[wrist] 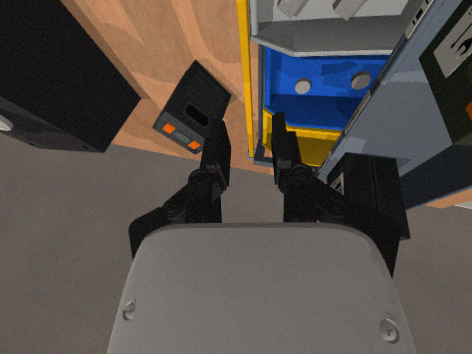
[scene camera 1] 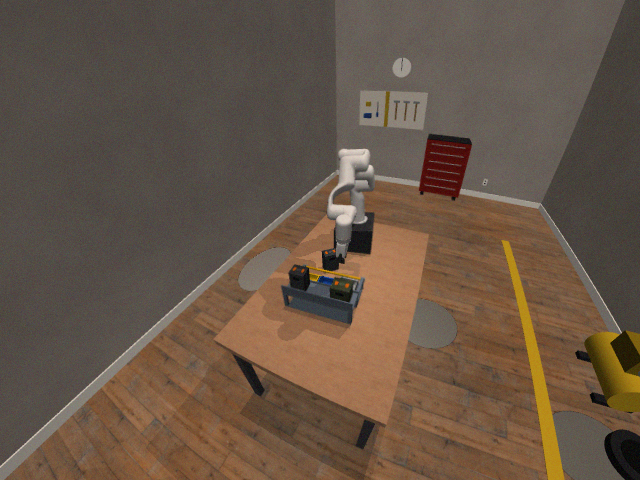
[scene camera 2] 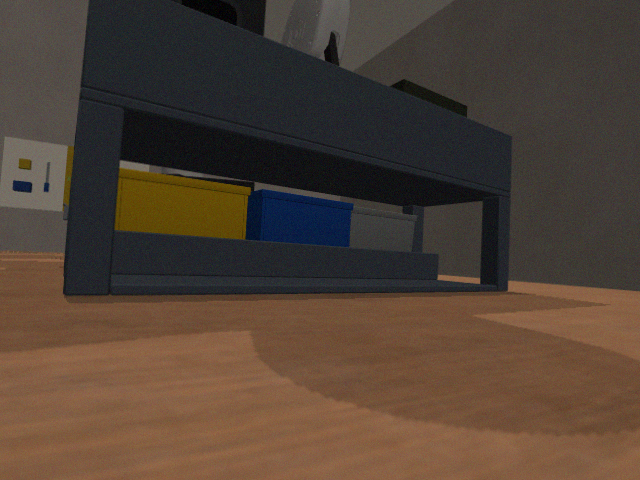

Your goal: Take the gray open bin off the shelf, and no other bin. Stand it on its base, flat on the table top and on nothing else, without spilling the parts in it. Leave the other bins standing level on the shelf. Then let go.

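Pixels of known places: gripper, fingertip midpoint: [wrist: 249,131] [scene camera 1: 342,260]; arm's base, link origin: [scene camera 1: 358,219].
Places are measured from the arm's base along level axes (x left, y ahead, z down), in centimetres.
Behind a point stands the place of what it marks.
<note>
The gray open bin [scene camera 2: 382,229] @(z 12.1, x 13.1, y 62.1 cm) [wrist: 325,40] @(z 11.2, x 7.7, y 53.9 cm) sits in the lower tier of the blue-gray shelf [scene camera 1: 317,305] @(z 17.5, x 1.2, y 67.8 cm) [scene camera 2: 289,103] @(z 5.7, x -3.9, y 74.2 cm) [wrist: 382,117] @(z 7.9, x 2.2, y 63.1 cm), with gray parts in it. The blue bin [scene camera 1: 326,280] @(z 16.4, x -2.2, y 49.1 cm) [scene camera 2: 305,219] @(z 12.1, x 2.1, y 64.8 cm) [wrist: 320,111] @(z 13.3, x -3.0, y 57.8 cm) with round parts is beside it, then the yellow bin [scene camera 1: 313,277] @(z 16.7, x -10.7, y 49.8 cm) [scene camera 2: 180,206] @(z 12.2, x -9.1, y 65.9 cm) [wrist: 311,148] @(z 14.1, x -13.8, y 60.3 cm). The bins look level in scene camera 2. My gripper [scene camera 1: 340,259] @(z -2.5, x 7.6, y 48.5 cm) [wrist: 249,131] @(z -2.5, x 7.6, y 48.5 cm) is partly open and empty, above the shelf's yellow-railed side. In the wrist view, its right finger overlaps the yellow bin and its left finger the black case on the table. The gray bin's far end is cut off.
A yellow rail [scene camera 1: 338,274] @(z 12.0, x 4.1, y 45.6 cm) [wrist: 245,75] @(z 11.6, x 2.4, y 45.4 cm) runs along the bins' open side. A black case [scene camera 1: 330,260] @(z 8.7, x -3.9, y 39.4 cm) [wrist: 202,90] @(z 13.2, x -2.4, y 37.5 cm) stands on the table [scene camera 1: 330,356] @(z 18.1, x 20.3, y 91.9 cm). A black case [scene camera 1: 299,279] @(z -1.1, x -7.0, y 70.0 cm) [wrist: 387,185] @(z 2.9, x -4.7, y 68.0 cm) and a green case [scene camera 1: 341,293] @(z 0.2, x 15.5, y 68.8 cm) [wrist: 452,105] @(z 0.9, x 9.6, y 61.2 cm) stand on the shelf's top.
</note>
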